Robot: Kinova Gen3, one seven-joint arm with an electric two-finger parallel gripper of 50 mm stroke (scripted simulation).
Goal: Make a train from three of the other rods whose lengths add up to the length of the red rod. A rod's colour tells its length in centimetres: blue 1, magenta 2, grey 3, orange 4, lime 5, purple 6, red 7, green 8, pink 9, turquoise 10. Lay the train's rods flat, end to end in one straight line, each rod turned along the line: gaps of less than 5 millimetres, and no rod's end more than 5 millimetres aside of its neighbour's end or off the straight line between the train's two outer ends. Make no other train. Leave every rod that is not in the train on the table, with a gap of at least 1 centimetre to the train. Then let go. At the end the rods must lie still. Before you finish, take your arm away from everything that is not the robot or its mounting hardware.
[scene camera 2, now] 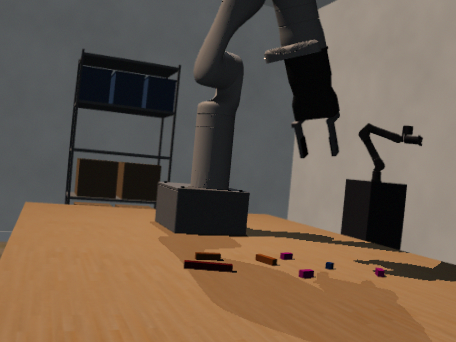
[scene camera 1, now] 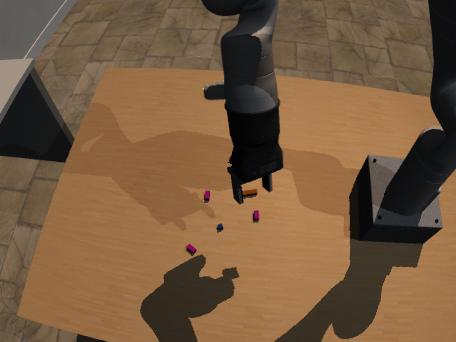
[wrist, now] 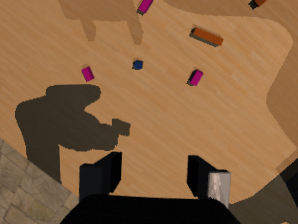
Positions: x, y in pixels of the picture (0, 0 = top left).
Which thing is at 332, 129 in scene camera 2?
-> My gripper.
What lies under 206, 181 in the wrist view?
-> My gripper.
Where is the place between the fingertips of my gripper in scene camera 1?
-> At 253, 194
